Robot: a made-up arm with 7 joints.
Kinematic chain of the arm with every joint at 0, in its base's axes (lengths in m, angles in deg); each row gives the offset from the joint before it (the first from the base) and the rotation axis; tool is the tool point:
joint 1: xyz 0 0 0.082 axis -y
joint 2: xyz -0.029 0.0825 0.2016 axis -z
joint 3: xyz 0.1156 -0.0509 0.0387 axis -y
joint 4: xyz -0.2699 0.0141 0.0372 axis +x
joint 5: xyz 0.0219 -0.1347 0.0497 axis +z
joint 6: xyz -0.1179 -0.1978 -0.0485 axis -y
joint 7: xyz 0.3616 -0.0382 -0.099 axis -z
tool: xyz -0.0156 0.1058 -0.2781
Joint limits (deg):
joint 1: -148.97..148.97
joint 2: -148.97..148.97
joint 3: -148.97..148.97
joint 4: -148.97..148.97
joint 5: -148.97..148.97
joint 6: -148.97..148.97
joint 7: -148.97..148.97
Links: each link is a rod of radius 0.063 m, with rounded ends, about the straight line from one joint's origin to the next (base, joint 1, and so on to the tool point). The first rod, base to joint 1, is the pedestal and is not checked.
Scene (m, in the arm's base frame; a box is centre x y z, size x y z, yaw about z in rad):
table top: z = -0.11
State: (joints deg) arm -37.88 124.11 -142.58 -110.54 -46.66 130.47 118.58
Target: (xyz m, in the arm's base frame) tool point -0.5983 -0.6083 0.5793
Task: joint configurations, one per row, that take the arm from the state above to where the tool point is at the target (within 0.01 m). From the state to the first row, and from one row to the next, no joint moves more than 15 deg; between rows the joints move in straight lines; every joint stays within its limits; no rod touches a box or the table.
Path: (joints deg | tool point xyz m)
1: -34.84 129.08 -140.55 -98.47 -42.91 132.06 120.64 | 0.2662 -0.7943 0.4369
2: -31.80 134.05 -138.53 -86.39 -39.17 133.65 122.70 | 0.0575 -0.8265 0.4727
3: -28.75 139.03 -136.50 -74.32 -35.42 135.23 124.76 | -0.1665 -0.8094 0.5119
4: -25.71 144.00 -134.47 -62.24 -31.67 136.82 126.82 | -0.3908 -0.7370 0.5489
5: -22.67 148.97 -132.45 -50.17 -27.93 138.41 128.88 | -0.5983 -0.6083 0.5793

